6 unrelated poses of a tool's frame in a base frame.
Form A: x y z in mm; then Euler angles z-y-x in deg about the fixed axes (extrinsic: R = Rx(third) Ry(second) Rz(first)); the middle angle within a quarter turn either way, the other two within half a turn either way.
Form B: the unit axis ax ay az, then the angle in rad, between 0 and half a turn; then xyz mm. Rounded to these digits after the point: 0 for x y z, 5 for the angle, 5 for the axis.
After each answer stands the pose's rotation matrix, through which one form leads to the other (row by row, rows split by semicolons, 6 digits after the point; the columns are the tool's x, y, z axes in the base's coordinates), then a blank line. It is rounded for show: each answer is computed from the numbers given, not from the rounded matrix.
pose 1, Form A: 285 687 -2 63.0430 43.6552 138.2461
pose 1, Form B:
0.81276 -0.34225 0.47148 2.94051 285 687 -2
0.327981 -0.644896 0.690317; -0.456562 -0.747940 -0.481807; 0.827031 -0.157148 -0.539745

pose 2, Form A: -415 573 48 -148.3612 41.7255 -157.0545
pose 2, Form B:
0.33156 0.89909 0.28583 2.56331 -415 573 48
-0.635415 0.391503 0.665563; 0.703965 0.647898 0.290965; -0.317303 0.653417 -0.687289

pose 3, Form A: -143 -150 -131 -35.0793 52.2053 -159.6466
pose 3, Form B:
-0.86640 -0.19229 -0.46084 3.10003 -143 -150 -131
0.501517 0.352202 0.790212; 0.313908 -0.925218 0.213150; 0.806190 0.141155 -0.574572

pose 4, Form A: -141 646 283 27.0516 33.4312 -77.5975
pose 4, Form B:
-0.82896 0.55931 -0.00101 1.39058 -141 646 283
0.743246 -0.379546 0.550935; -0.381531 0.435995 0.815072; -0.549562 -0.815998 0.179242

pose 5, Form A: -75 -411 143 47.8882 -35.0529 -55.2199
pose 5, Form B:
-0.73331 -0.09239 0.67359 1.54655 -75 -411 143
0.548951 -0.607285 -0.574332; 0.739495 0.032573 0.672373; -0.389614 -0.793816 0.466965

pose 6, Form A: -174 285 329 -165.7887 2.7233 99.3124
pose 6, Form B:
0.07937 0.76168 -0.64308 2.94522 -174 285 329
-0.968302 0.245221 0.047513; -0.005726 0.168376 -0.985706; -0.249716 -0.954734 -0.161635

